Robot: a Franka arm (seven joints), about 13 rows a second.
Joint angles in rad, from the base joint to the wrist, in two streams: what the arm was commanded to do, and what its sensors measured. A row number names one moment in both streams.
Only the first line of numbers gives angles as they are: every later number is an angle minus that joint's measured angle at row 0.
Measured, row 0:
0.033 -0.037 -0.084 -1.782 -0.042 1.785 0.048
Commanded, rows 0 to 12:
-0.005 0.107 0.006 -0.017 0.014 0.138 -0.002
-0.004 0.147 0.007 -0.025 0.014 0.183 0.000
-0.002 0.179 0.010 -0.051 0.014 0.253 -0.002
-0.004 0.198 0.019 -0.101 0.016 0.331 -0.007
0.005 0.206 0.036 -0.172 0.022 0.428 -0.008
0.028 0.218 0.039 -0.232 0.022 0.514 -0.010
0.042 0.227 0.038 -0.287 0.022 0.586 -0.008
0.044 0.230 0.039 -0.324 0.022 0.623 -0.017
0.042 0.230 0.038 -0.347 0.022 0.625 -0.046
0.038 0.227 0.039 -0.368 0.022 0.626 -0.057
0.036 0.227 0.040 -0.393 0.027 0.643 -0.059
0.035 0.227 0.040 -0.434 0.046 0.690 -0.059
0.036 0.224 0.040 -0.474 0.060 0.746 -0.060
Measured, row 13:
0.048 0.260 0.034 -0.380 0.025 0.658 -0.026
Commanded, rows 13 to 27:
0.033 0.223 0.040 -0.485 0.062 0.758 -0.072
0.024 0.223 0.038 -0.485 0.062 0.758 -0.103
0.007 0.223 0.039 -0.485 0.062 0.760 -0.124
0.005 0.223 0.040 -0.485 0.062 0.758 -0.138
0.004 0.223 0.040 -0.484 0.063 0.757 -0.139
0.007 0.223 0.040 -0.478 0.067 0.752 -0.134
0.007 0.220 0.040 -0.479 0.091 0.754 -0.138
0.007 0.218 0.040 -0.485 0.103 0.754 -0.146
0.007 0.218 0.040 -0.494 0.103 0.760 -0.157
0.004 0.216 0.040 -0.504 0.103 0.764 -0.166
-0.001 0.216 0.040 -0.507 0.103 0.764 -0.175
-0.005 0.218 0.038 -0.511 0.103 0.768 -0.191
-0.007 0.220 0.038 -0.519 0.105 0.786 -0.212
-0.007 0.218 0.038 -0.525 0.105 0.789 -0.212
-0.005 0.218 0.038 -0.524 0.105 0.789 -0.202
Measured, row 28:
0.007 0.239 0.033 -0.483 0.078 0.759 -0.166
